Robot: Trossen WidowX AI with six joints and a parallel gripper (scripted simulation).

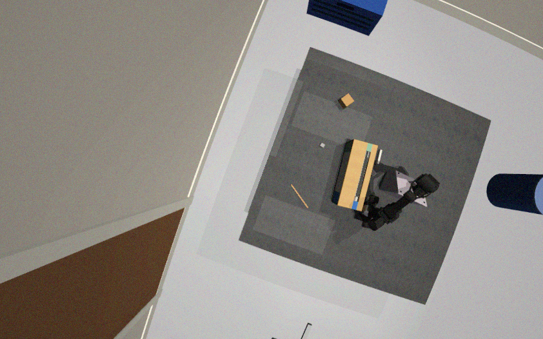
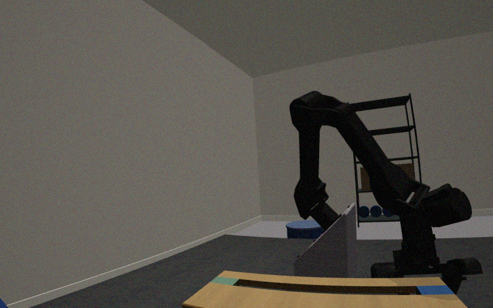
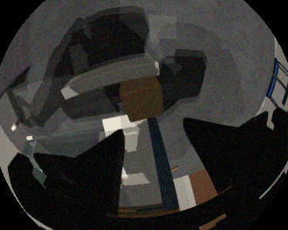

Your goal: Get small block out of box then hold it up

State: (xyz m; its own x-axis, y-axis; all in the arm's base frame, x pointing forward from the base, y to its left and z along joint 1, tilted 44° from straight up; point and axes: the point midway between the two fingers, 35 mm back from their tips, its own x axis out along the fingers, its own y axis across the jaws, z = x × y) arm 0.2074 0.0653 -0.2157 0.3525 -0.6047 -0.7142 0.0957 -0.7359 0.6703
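Now: the brown block 20 mm behind my gripper tip, 10 mm to the right of it and 20 mm below it. Also, from my gripper tip: box 70 mm ahead, 170 mm to the right, 20 mm above; then tan cube 300 mm ahead, 580 mm to the right, 10 mm below; then thin orange stick 360 mm ahead, 60 mm to the left, 40 mm below.
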